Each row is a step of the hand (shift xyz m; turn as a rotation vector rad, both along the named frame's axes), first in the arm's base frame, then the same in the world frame.
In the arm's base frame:
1: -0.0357 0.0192 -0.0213 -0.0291 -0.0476 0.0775
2: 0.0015 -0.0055 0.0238 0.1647 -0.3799 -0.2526
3: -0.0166 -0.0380 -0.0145 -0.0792 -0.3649 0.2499
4: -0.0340 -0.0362 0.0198 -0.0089 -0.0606 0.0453
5: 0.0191 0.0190 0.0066 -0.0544 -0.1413 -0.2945
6: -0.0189 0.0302 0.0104 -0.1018 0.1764 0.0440
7: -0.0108 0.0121 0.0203 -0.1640 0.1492 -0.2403
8: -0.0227 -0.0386 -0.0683 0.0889 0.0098 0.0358
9: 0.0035 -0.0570 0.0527 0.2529 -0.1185 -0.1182
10: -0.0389 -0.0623 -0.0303 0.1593 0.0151 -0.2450
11: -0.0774 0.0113 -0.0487 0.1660 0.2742 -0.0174
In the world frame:
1: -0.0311 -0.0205 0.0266 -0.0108 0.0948 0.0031
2: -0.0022 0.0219 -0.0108 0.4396 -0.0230 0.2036
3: 0.0181 0.0131 0.0378 0.1161 0.4215 0.1037
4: -0.0050 0.0432 0.0311 0.0211 0.0722 0.0123
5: -0.0015 -0.0093 -0.0261 0.1423 -0.1455 0.2612
6: -0.0361 -0.0047 -0.0071 -0.2002 -0.0429 -0.0386
7: -0.0214 0.0117 -0.0090 -0.1422 -0.2427 0.1667
8: 0.0300 -0.0284 0.0705 0.0441 0.0049 -0.0855
9: 0.0251 0.0735 -0.0020 0.2870 -0.0802 -0.0564
10: 0.0236 0.0187 0.0735 0.1705 -0.2376 0.0096
11: -0.0465 -0.0295 0.0739 -0.0636 -0.2020 -0.2412

